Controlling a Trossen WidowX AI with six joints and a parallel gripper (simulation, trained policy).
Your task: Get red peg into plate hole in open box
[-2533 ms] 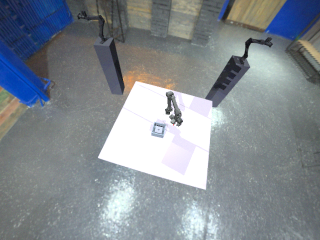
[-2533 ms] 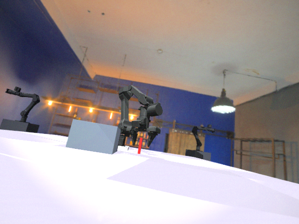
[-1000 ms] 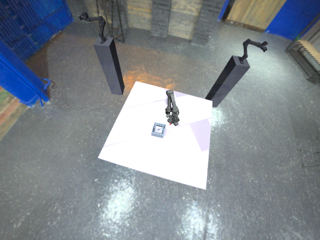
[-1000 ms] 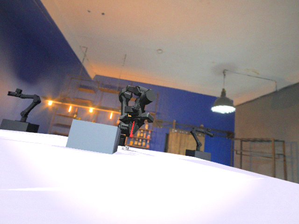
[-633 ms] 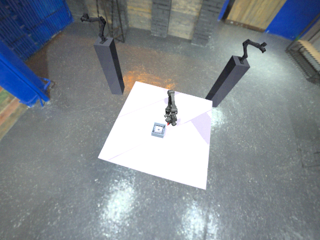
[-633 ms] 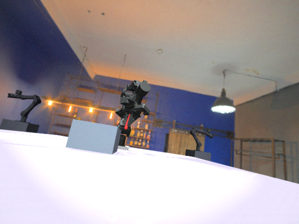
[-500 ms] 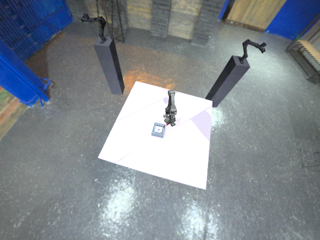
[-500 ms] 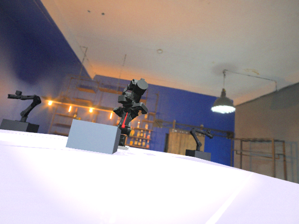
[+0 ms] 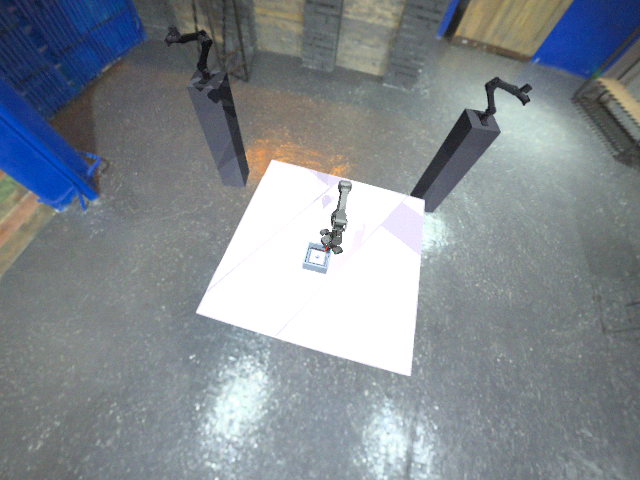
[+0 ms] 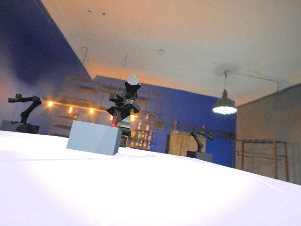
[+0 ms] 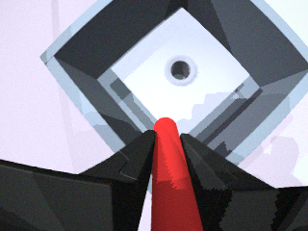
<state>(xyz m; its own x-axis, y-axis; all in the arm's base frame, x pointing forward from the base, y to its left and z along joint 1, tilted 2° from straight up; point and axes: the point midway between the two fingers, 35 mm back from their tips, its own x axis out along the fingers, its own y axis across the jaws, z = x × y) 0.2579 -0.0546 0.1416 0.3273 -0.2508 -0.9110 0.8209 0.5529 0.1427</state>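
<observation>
Right now the grey box is 9 cm below my gripper tip, 5 cm to the right of it and 3 cm ahead of it. Round my gripper tip: red peg (2 cm above, 1 cm to the left, 1 cm behind).
</observation>
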